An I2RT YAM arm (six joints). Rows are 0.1 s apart.
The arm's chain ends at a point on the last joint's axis. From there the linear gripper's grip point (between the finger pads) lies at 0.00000 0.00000 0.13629 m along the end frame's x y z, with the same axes.
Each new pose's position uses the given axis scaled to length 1; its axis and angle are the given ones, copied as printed.
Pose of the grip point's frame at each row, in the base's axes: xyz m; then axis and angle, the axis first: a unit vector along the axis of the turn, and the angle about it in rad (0 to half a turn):
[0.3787, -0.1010, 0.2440, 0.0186, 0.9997, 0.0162, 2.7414]
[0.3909, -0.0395, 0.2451, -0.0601, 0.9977, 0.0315, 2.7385]
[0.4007, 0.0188, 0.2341, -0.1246, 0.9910, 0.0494, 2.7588]
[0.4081, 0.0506, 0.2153, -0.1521, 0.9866, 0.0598, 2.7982]
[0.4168, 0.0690, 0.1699, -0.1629, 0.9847, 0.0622, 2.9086]
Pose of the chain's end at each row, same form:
[0.3255, -0.1043, 0.3695, 0.0186, 0.9997, 0.0162, 2.7414]
[0.3381, -0.0509, 0.3702, -0.0601, 0.9977, 0.0315, 2.7385]
[0.3519, -0.0004, 0.3599, -0.1246, 0.9910, 0.0494, 2.7588]
[0.3652, 0.0280, 0.3427, -0.1521, 0.9866, 0.0598, 2.7982]
[0.3885, 0.0474, 0.3015, -0.1629, 0.9847, 0.0622, 2.9086]

